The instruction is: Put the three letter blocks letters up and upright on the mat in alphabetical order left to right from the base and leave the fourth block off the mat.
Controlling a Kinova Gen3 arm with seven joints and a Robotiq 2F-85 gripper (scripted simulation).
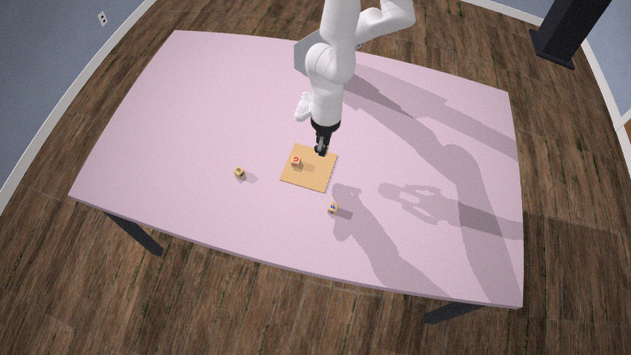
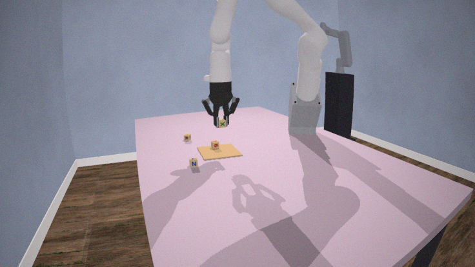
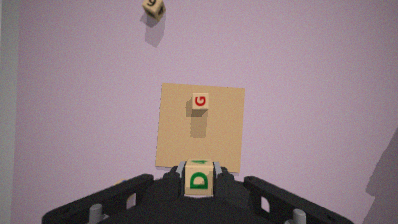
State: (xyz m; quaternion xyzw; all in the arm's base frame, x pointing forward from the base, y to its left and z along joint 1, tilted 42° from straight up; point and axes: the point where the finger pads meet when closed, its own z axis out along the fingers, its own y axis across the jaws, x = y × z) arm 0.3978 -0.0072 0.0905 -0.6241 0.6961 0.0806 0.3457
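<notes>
Now: the tan mat 40 mm to the right of my hand and 120 mm below it. From my hand the other things lie so: blue N block: 120 mm ahead, 60 mm to the left, 110 mm below; then green D block: 10 mm below.
</notes>
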